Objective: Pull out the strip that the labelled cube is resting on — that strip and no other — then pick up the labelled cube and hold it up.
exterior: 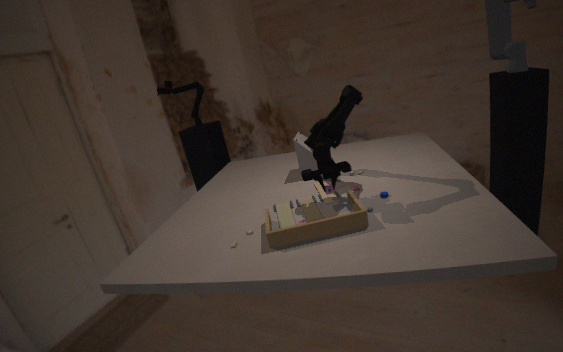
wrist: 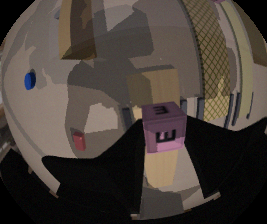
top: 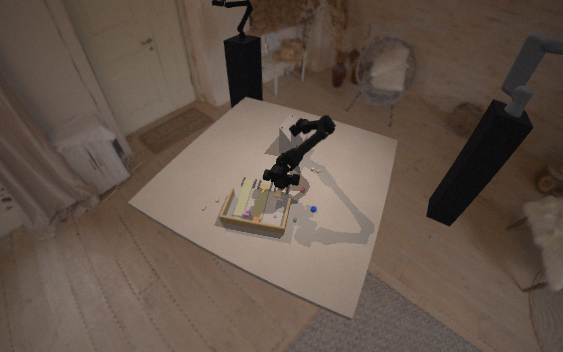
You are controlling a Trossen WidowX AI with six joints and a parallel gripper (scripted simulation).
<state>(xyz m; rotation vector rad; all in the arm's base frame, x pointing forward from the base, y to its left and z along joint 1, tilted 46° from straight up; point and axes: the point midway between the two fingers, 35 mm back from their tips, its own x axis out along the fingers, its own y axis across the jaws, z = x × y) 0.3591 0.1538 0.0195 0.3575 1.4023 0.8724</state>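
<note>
Now: the tan strip 70 mm behind my gripper tip, 30 mm to the right of it and 30 mm below it. Also, from my gripper tip: grey bit 130 mm ahead, 150 mm to the left, 30 mm below; blue piece 20 mm ahead, 210 mm to the left, 30 mm below; red piece 70 mm behind, 100 mm to the left, 30 mm below.
</note>
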